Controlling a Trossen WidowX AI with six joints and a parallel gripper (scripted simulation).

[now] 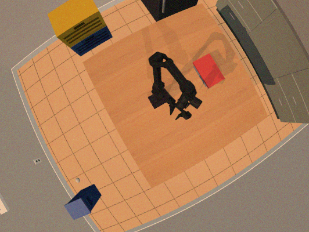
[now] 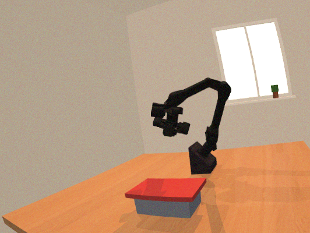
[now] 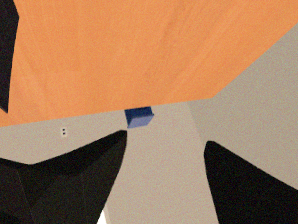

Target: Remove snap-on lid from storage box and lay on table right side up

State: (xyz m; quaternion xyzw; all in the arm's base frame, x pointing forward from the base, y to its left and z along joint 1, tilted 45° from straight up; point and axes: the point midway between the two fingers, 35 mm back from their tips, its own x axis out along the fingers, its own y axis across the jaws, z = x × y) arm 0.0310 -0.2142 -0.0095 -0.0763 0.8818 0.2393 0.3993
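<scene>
My gripper tip is 46 cm short of the red lid, 20 cm to the right of it and 13 cm above it. Round my gripper tip: grey-blue storage box (46 cm ahead, 20 cm to the left, 17 cm below).
</scene>
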